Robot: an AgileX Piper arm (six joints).
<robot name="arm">
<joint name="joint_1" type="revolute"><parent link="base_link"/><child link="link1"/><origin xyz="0 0 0.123" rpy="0 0 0"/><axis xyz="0 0 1"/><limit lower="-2.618" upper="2.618"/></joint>
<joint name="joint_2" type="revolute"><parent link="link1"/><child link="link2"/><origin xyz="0 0 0" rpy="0 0 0"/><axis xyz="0 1 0"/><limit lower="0" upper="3.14"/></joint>
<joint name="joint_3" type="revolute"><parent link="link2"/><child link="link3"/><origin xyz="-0.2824 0 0.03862" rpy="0 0 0"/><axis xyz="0 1 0"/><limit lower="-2.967" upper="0"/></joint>
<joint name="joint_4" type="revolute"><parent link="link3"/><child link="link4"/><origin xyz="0.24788 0 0.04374" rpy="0 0 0"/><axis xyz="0.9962 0 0.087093"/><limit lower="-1.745" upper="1.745"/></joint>
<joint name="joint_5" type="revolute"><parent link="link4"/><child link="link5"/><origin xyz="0 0 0" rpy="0 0 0"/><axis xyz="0 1 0"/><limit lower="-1.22" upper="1.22"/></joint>
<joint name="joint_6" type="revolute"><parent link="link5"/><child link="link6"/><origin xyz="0.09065 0 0.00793" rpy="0 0 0"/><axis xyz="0.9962 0 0.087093"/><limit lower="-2.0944" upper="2.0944"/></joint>
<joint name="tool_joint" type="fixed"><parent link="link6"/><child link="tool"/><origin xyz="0 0 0" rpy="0 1.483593 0"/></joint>
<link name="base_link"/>
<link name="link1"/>
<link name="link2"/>
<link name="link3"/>
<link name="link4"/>
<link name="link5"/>
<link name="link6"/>
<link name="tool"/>
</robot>
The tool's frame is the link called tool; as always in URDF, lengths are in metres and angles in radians.
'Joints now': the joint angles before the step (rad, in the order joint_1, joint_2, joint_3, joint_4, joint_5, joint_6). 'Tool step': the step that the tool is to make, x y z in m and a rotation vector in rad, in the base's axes. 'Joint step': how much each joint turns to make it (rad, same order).
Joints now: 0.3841, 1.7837, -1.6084, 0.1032, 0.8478, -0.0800
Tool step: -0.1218, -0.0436, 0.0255, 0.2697, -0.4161, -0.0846
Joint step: 0.0300, -0.5581, 0.6375, 0.0621, -0.5762, 0.0473
